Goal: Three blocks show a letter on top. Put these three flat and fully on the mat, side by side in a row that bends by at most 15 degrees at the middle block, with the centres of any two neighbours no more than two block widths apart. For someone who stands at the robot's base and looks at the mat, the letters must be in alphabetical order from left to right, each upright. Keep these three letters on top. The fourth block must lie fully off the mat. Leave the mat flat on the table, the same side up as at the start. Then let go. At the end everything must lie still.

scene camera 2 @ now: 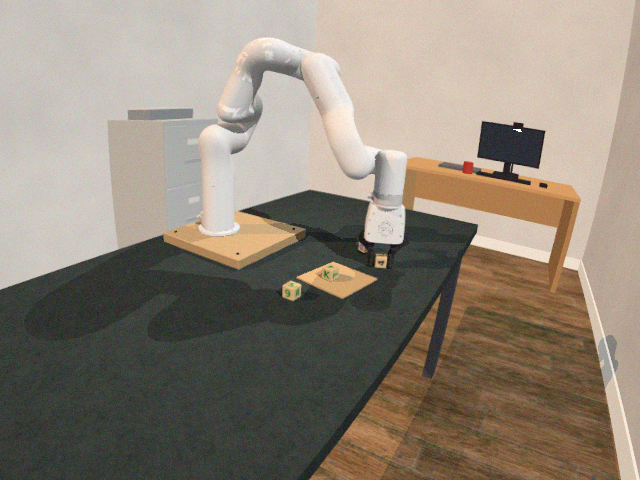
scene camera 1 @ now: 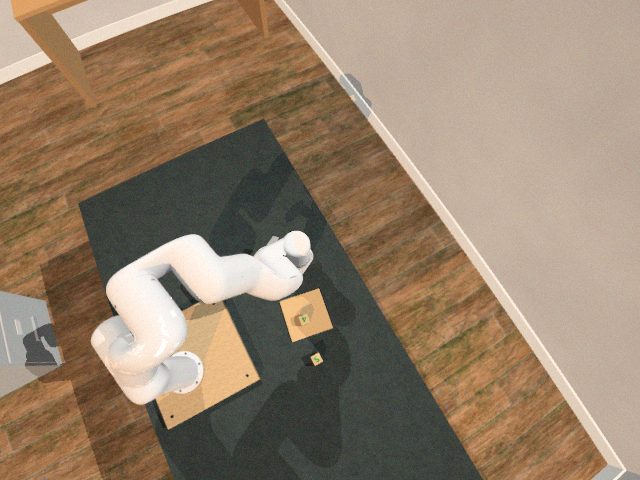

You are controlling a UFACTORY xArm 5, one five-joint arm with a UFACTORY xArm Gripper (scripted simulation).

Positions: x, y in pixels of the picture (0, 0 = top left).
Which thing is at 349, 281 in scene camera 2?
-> A tan mat.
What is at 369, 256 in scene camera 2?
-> My gripper.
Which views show the tan mat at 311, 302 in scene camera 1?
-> Scene camera 2 and scene camera 1: all of them.
